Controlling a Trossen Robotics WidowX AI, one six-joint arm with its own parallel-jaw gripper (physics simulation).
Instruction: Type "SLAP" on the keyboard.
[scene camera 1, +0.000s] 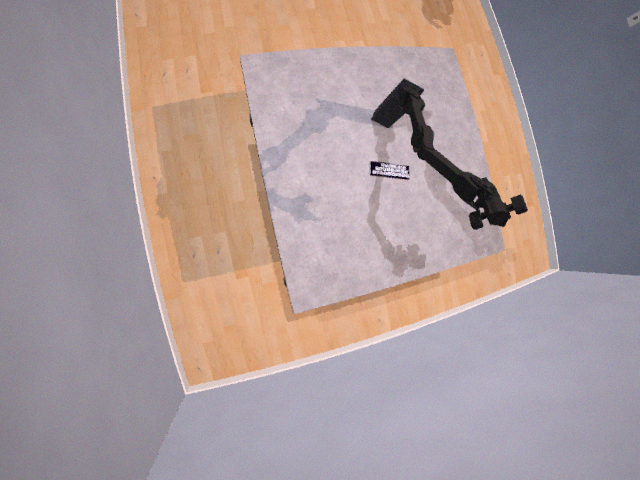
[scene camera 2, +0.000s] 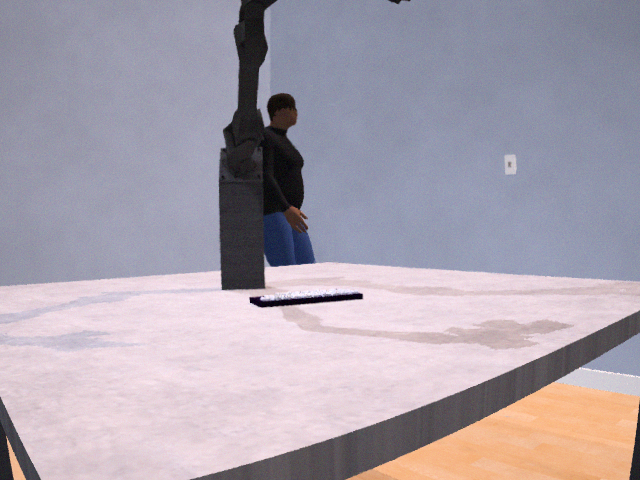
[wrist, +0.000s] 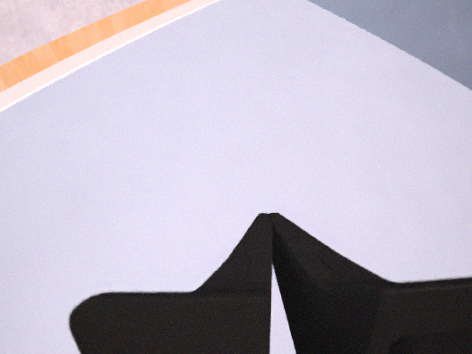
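Where they show: gripper, fingertip midpoint: (scene camera 1: 503, 225) (wrist: 268, 222); arm's base, origin of the base link: (scene camera 1: 407, 93) (scene camera 2: 239, 163).
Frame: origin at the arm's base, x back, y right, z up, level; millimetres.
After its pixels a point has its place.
A small keyboard (scene camera 1: 389, 170) {x -260, y 99, z -280 mm} (scene camera 2: 307, 297) {x -281, y 113, z -284 mm} with a dark case and white keys lies flat on the table (scene camera 1: 330, 248) {x -468, y 549, z -296 mm} (scene camera 2: 170, 392) {x -523, y 646, z -296 mm}. Its single key letters are too small to read in the scene views, and it does not show in the wrist view. My gripper (wrist: 268, 222) {x -620, y 87, z 277 mm} is shut and empty, its fingertips together. In scene camera 1 the gripper end of the arm is high above the table's right edge, well away from the keyboard. In the wrist view the fingers point toward a pale wall, with a corner of the table at the upper left.
The arm's base block (scene camera 1: 397, 105) {x -16, y 19, z -78 mm} (scene camera 2: 241, 235) {x -19, y 15, z -170 mm} stands on the table close to the keyboard. A person (scene camera 2: 283, 170) in a black top and blue trousers stands behind the base. The table has open edges over a wooden floor (scene camera 1: 248, 335), with walls around.
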